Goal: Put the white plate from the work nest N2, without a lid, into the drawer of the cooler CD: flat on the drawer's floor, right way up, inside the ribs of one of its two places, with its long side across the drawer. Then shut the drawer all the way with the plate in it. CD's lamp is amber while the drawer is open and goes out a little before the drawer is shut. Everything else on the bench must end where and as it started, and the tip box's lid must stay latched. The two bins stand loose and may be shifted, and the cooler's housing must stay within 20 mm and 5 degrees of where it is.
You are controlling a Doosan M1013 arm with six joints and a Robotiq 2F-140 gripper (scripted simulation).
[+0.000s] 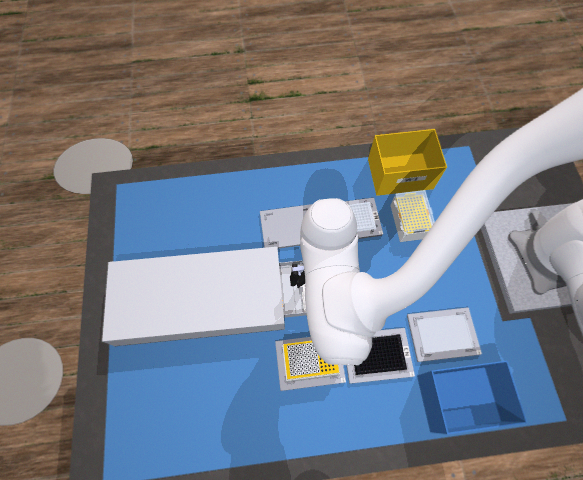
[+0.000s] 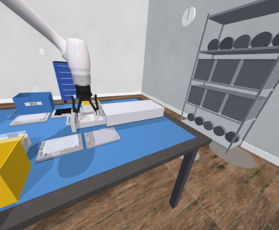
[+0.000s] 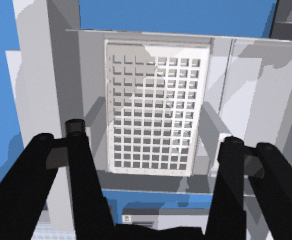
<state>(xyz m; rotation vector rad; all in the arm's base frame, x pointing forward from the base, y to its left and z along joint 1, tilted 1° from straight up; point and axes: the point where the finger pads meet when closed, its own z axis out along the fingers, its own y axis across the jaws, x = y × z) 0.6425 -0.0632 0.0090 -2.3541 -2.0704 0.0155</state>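
My gripper is now 2 cm above the white plate. The rest, counted from my hand: black plate (20 cm to the left, 11 cm behind, 2 cm below); drawer (3 cm ahead, 2 cm below); yellow tip box (18 cm to the left, 6 cm ahead, 1 cm above).
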